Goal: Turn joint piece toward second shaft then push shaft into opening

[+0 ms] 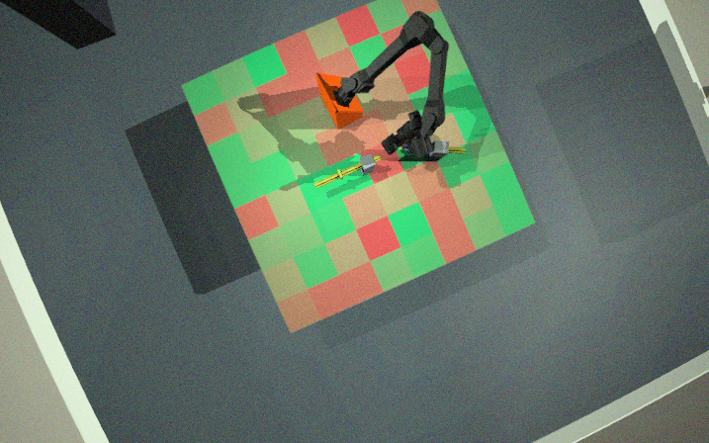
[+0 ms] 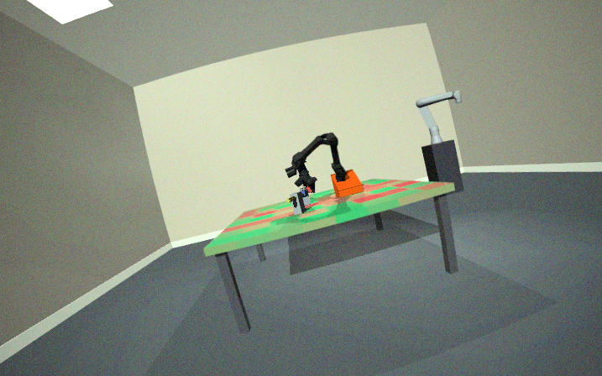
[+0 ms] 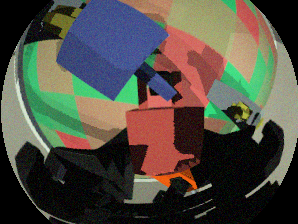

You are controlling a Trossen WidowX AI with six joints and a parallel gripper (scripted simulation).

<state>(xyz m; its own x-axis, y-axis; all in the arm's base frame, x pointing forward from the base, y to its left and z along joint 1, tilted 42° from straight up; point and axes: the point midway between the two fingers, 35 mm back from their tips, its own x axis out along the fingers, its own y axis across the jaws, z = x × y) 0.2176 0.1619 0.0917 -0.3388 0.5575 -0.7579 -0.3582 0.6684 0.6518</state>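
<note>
Right now the red square joint piece is 30 mm above my gripper tip, 20 mm ahead of it and 10 mm to the left of it.
</note>
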